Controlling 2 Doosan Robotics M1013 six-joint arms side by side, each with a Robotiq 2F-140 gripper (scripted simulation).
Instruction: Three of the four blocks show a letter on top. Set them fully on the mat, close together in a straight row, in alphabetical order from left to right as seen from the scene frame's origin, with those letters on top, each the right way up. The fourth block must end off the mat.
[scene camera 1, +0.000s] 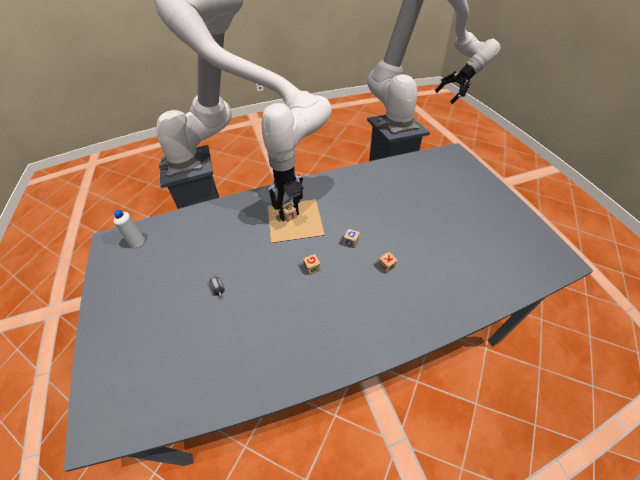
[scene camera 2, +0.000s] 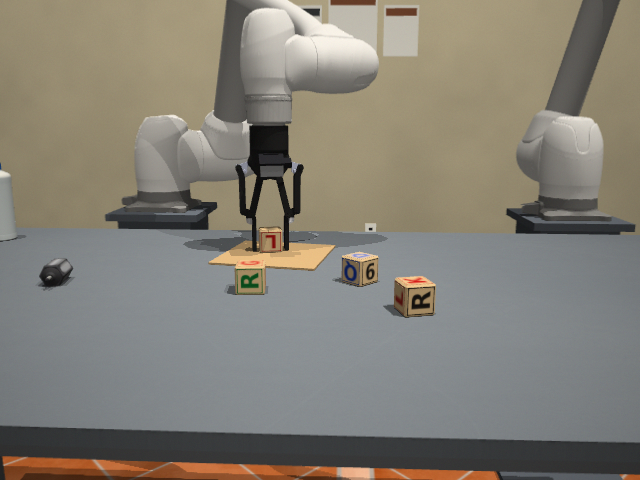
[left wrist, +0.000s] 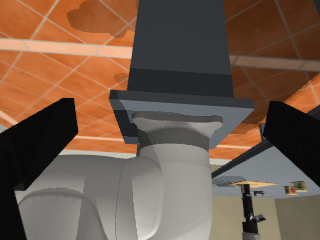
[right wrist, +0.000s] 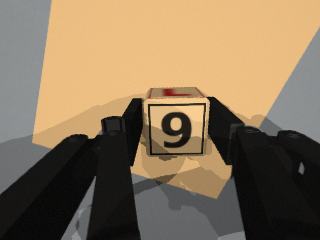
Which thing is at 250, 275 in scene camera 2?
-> A g block.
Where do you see my left gripper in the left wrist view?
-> At 171, 117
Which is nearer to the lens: the d block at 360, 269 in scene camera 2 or the mat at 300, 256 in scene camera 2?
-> The d block.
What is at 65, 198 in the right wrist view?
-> My right gripper.
